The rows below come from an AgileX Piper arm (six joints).
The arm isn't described. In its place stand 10 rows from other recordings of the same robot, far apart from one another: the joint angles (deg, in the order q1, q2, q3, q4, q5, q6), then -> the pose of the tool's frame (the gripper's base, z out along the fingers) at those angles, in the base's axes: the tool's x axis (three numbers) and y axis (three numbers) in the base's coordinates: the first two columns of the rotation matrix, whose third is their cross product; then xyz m.
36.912, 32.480, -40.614, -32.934, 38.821, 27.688 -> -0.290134, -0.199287, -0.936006, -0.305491, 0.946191, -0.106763, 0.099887, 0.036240, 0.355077
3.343, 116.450, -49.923, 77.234, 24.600, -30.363 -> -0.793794, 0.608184, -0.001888, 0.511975, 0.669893, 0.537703, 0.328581, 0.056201, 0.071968
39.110, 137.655, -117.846, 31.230, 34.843, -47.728 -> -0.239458, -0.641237, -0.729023, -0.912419, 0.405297, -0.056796, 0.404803, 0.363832, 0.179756
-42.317, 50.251, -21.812, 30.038, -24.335, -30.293 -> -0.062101, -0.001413, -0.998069, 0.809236, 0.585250, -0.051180, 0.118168, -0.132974, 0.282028
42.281, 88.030, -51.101, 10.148, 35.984, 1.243 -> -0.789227, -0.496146, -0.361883, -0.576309, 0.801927, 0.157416, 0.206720, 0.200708, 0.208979
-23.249, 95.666, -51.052, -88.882, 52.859, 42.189 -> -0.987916, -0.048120, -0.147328, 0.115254, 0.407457, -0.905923, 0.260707, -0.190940, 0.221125
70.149, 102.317, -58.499, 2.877, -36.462, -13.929 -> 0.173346, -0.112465, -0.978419, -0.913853, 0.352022, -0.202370, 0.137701, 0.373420, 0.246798
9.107, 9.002, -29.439, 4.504, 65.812, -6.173 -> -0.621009, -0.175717, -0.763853, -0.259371, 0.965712, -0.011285, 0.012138, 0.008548, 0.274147
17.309, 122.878, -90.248, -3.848, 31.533, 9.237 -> -0.843929, -0.154383, -0.513761, -0.193615, 0.980800, 0.023316, 0.444672, 0.135231, 0.164338
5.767, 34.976, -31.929, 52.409, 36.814, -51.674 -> -0.329656, -0.118889, -0.936586, -0.559118, 0.823945, 0.092206, 0.109617, 0.054498, 0.316259
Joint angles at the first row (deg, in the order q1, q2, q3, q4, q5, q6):
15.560, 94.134, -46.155, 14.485, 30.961, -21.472
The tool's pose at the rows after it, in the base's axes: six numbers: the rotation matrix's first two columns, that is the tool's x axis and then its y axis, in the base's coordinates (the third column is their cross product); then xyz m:
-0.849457, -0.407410, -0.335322, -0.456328, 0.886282, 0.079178, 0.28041, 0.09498, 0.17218
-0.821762, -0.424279, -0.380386, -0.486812, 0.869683, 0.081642, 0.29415, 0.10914, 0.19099
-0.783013, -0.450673, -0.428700, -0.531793, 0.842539, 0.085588, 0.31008, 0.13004, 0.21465
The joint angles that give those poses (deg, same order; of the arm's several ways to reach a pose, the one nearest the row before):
16.297, 94.473, -49.592, 14.832, 32.378, -21.472
17.877, 94.972, -54.882, 15.249, 34.552, -21.470
20.184, 96.305, -62.154, 15.717, 37.675, -21.472

